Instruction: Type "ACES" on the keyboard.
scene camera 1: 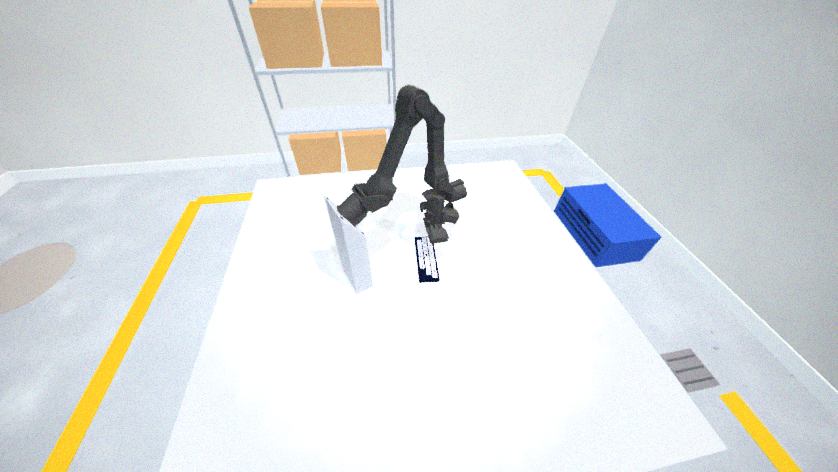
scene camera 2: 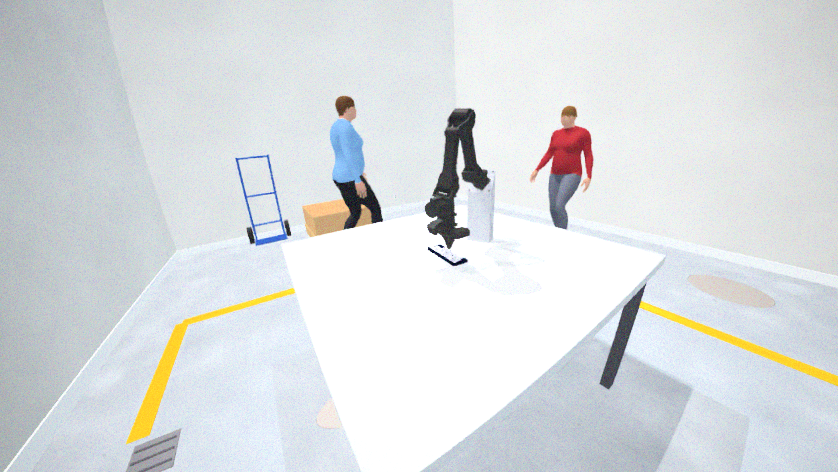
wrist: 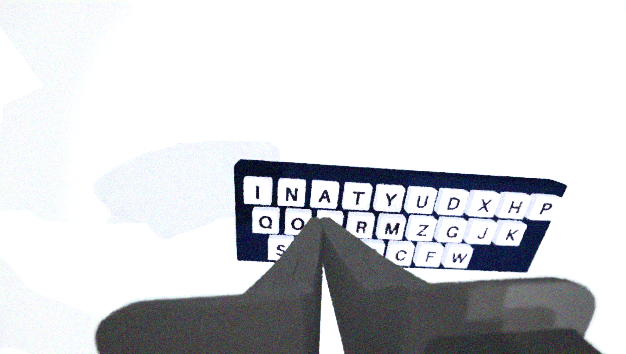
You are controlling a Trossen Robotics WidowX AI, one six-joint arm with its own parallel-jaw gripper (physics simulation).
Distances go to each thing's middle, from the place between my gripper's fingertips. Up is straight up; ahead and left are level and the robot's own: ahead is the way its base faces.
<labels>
The key [wrist: 324,194] lies 1 cm to the right of my hand and 4 cm below it.
</labels>
